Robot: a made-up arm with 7 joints. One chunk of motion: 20 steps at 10 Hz.
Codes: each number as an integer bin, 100 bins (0 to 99) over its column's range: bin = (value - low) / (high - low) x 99, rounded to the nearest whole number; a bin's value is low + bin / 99 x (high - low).
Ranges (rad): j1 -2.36..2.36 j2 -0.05..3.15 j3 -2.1..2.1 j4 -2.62..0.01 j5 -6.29..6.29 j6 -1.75..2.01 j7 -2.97..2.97
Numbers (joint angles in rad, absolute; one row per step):
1: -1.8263 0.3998 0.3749 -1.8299 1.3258 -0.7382 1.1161
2: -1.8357 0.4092 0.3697 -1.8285 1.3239 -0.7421 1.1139
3: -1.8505 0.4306 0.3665 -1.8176 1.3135 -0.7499 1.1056
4: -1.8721 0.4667 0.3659 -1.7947 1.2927 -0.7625 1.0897
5: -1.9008 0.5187 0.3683 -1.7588 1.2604 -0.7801 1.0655
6: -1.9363 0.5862 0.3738 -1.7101 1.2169 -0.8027 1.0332
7: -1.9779 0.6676 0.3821 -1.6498 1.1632 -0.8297 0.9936
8: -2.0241 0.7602 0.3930 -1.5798 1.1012 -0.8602 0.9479
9: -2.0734 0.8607 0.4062 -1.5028 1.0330 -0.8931 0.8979
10: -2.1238 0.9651 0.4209 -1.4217 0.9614 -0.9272 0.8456
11: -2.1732 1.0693 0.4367 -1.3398 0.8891 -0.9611 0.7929
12: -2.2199 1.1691 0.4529 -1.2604 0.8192 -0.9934 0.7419
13: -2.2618 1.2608 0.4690 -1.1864 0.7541 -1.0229 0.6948
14: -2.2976 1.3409 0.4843 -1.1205 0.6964 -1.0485 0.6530
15: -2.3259 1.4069 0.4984 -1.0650 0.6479 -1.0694 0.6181
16: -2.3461 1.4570 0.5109 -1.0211 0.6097 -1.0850 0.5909
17: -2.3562 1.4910 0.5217 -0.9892 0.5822 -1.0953 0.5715
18: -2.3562 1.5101 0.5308 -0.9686 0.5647 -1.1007 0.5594
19: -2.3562 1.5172 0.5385 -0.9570 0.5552 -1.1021 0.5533
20: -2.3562 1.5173 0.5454 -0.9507 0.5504 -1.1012 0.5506
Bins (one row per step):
1: 11 14 58 30 60 27 68
2: 11 14 58 30 60 27 68
3: 11 15 58 30 60 26 68
4: 10 16 58 31 60 26 68
5: 10 18 58 32 59 26 67
6: 9 20 58 34 59 25 67
7: 8 22 59 37 59 24 66
8: 7 25 59 39 58 23 65
9: 6 28 59 42 58 23 64
10: 5 31 59 45 57 22 64
11: 4 35 60 48 56 21 63
12: 3 38 60 51 56 20 62
13: 2 41 61 54 55 19 61
14: 1 43 61 56 55 18 60
15: 1 45 61 59 55 18 60
16: 0 47 62 60 54 18 59
17: 0 48 62 61 54 17 59
18: 0 48 62 62 54 17 59
19: 0 48 62 63 54 17 59
20: 0 48 62 63 54 17 59

